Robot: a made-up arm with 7 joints. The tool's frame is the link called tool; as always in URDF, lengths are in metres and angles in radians. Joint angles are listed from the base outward.
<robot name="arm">
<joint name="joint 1" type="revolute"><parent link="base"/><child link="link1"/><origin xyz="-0.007 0.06 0.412"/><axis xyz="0 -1 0"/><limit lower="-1.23" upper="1.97"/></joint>
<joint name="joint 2" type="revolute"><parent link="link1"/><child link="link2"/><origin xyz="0.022 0.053 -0.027"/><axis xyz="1 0 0"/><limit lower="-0.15" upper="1.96"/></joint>
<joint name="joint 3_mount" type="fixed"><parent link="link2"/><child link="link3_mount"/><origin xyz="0.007 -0.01 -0.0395"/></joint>
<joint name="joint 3" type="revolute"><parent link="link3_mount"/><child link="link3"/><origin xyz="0.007 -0.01 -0.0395"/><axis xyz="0 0 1"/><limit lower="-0.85" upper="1.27"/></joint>
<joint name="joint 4" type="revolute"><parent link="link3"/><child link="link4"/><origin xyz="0.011 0.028 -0.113"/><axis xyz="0 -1 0"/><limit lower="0.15" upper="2.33"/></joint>
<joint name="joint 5" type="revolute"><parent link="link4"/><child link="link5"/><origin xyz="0.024 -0.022 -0.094"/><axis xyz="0 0 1"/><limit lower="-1.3" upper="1.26"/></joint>
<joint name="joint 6" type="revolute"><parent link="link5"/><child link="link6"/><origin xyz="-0.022 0.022 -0.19"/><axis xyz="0 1 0"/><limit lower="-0.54" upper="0.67"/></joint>
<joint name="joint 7" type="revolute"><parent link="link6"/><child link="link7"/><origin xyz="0.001 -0.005 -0.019"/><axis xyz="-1 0 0"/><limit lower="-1.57" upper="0.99"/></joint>
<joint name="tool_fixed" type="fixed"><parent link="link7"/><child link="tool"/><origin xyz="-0.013 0.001 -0.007" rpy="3.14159 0 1.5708"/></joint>
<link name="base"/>
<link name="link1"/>
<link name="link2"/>
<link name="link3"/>
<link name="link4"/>
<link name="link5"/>
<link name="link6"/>
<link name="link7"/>
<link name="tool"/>
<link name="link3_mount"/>
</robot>
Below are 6 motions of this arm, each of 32 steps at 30 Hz.
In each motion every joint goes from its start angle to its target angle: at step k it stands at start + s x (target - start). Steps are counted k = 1, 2, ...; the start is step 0. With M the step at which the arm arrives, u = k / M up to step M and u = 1 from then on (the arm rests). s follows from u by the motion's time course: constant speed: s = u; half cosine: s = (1 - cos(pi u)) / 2; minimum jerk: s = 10 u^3 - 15 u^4 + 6 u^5.
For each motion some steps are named. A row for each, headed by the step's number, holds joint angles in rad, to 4 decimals.
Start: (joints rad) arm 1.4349 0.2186 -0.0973 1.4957 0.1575 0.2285 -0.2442
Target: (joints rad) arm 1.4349 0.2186 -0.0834 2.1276 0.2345 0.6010 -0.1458
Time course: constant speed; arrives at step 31
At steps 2, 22, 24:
2: 1.4349 0.2186 -0.0964 1.5365 0.1625 0.2525 -0.2379
22: 1.4349 0.2186 -0.0874 1.9441 0.2121 0.4929 -0.1744
24: 1.4349 0.2186 -0.0865 1.9849 0.2171 0.5169 -0.1680

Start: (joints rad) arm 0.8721 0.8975 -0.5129 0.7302 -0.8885 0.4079 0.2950
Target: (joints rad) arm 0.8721 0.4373 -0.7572 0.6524 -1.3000 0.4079 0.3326
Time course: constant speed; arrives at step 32
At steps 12, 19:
12: 0.8721 0.7249 -0.6045 0.7010 -1.0428 0.4079 0.3091
19: 0.8721 0.6243 -0.6580 0.6840 -1.1328 0.4079 0.3173

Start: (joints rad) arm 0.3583 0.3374 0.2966 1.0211 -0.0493 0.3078 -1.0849
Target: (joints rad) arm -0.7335 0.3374 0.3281 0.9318 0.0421 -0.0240 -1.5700
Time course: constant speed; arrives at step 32
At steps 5, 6, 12, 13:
5: 0.1877 0.3374 0.3015 1.0071 -0.0350 0.2560 -1.1607
6: 0.1536 0.3374 0.3025 1.0044 -0.0322 0.2456 -1.1759
12: -0.0511 0.3374 0.3084 0.9876 -0.0150 0.1834 -1.2668
13: -0.0852 0.3374 0.3094 0.9848 -0.0122 0.1730 -1.2820

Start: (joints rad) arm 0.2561 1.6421 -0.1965 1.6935 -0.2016 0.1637 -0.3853
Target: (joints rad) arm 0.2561 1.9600 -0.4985 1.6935 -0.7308 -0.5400 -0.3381
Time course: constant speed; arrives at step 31
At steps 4, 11, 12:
4: 0.2561 1.6831 -0.2355 1.6935 -0.2699 0.0729 -0.3792
11: 0.2561 1.7549 -0.3037 1.6935 -0.3894 -0.0860 -0.3686
12: 0.2561 1.7652 -0.3134 1.6935 -0.4065 -0.1087 -0.3670

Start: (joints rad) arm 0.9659 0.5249 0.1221 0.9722 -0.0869 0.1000 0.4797
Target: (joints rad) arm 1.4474 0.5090 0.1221 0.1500 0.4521 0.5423 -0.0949
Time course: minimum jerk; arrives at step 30
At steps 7, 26, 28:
7: 1.0077 0.5235 0.1221 0.9009 -0.0402 0.1384 0.4299
26: 1.4381 0.5093 0.1221 0.1658 0.4417 0.5338 -0.0839
28: 1.4461 0.5090 0.1221 0.1522 0.4507 0.5411 -0.0934

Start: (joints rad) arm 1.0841 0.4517 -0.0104 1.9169 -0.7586 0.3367 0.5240
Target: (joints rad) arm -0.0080 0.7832 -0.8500 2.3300 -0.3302 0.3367 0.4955
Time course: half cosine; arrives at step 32
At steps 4, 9, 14, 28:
4: 1.0425 0.4643 -0.0424 1.9326 -0.7423 0.3367 0.5229
9: 0.8845 0.5123 -0.1639 1.9924 -0.6803 0.3367 0.5188
14: 0.6446 0.5851 -0.3483 2.0832 -0.5862 0.3367 0.5125
28: 0.0336 0.7706 -0.8180 2.3143 -0.3465 0.3367 0.4966

